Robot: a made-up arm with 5 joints. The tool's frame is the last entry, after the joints.
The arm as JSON. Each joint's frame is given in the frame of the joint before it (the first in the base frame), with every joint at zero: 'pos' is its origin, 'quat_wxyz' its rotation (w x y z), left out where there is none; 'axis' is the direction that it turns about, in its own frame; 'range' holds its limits. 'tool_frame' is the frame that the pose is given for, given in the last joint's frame.
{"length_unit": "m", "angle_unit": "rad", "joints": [
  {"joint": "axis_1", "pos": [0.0, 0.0, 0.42], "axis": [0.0, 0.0, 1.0], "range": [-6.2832, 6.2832]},
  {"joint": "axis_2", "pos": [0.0, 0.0, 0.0], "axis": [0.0, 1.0, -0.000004], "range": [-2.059, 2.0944]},
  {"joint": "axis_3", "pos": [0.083, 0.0, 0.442], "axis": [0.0, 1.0, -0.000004], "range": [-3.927, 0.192]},
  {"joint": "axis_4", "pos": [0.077, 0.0, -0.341], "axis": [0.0, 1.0, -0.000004], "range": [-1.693, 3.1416]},
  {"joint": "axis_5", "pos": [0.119, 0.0, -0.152], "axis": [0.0, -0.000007, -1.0], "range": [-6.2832, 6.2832]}
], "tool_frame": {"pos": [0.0, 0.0, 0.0], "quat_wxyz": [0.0, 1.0, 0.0, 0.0]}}
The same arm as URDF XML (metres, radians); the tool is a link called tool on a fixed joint. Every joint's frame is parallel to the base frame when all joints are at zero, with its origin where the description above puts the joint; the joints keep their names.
<robot name="arm">
<joint name="tool_joint" type="fixed"><parent link="link5"/><child link="tool"/><origin xyz="0.0000 0.0000 0.0000" rpy="3.1416 0.0000 0.0000"/></joint>
<joint name="axis_5" type="revolute"><parent link="link4"/><child link="link5"/><origin xyz="0.1190 0.0000 -0.1520"/><axis xyz="0 0 -1"/><limit lower="-6.2832" upper="6.2832"/></joint>
<joint name="axis_4" type="revolute"><parent link="link3"/><child link="link4"/><origin xyz="0.0770 0.0000 -0.3410"/><axis xyz="0 1 0"/><limit lower="-1.6930" upper="3.1416"/></joint>
<joint name="axis_3" type="revolute"><parent link="link2"/><child link="link3"/><origin xyz="0.0830 0.0000 0.4420"/><axis xyz="0 1 0"/><limit lower="-3.9270" upper="0.1920"/></joint>
<joint name="axis_2" type="revolute"><parent link="link1"/><child link="link2"/><origin xyz="0.0000 0.0000 0.0000"/><axis xyz="0 1 0"/><limit lower="-2.0590" upper="2.0944"/></joint>
<joint name="axis_1" type="revolute"><parent link="base_link"/><child link="link1"/><origin xyz="0.0000 0.0000 0.4200"/><axis xyz="0 0 1"/><limit lower="-6.2832" upper="6.2832"/></joint>
<link name="base_link"/>
<link name="link1"/>
<link name="link2"/>
<link name="link3"/>
<link name="link4"/>
<link name="link5"/>
<link name="tool"/>
</robot>

